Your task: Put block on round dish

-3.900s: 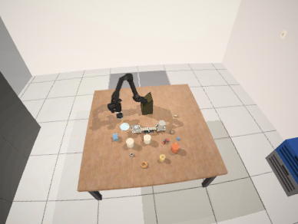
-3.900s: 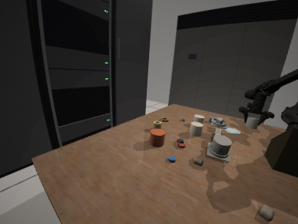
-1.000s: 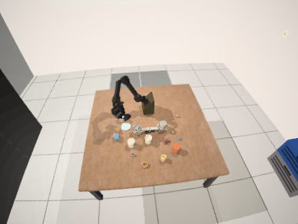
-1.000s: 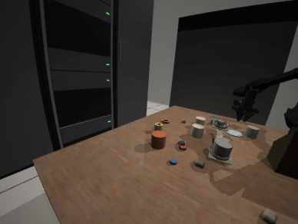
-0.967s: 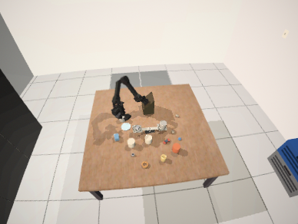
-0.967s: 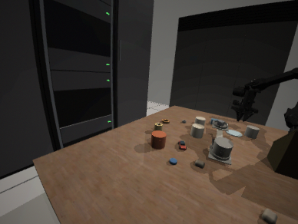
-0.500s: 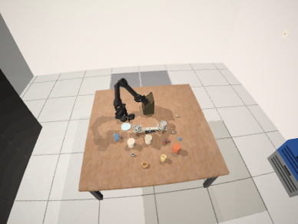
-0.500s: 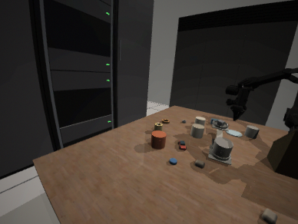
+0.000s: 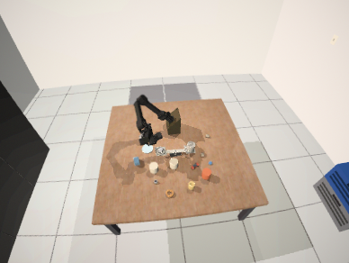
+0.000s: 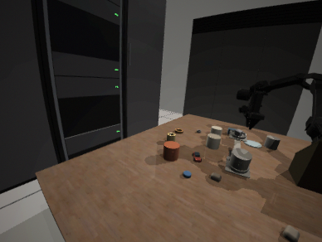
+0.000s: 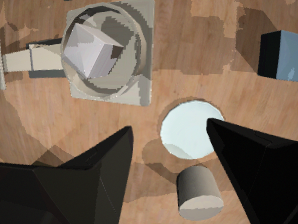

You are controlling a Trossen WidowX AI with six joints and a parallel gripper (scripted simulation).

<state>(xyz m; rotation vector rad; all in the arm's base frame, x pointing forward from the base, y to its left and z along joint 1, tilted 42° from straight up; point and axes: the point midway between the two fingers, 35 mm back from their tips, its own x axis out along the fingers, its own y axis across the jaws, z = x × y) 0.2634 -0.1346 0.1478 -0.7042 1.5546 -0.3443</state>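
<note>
The grey block is 7 cm to the left of my gripper tip, 5 cm ahead of it and 2 cm below it. Also, from my gripper tip: blue block: 15 cm to the right, 9 cm below, 8 cm ahead; round pale blue dish: 11 cm below, 5 cm to the right, 5 cm behind; grey cup: 15 cm behind, 10 cm to the right, 7 cm below.
</note>
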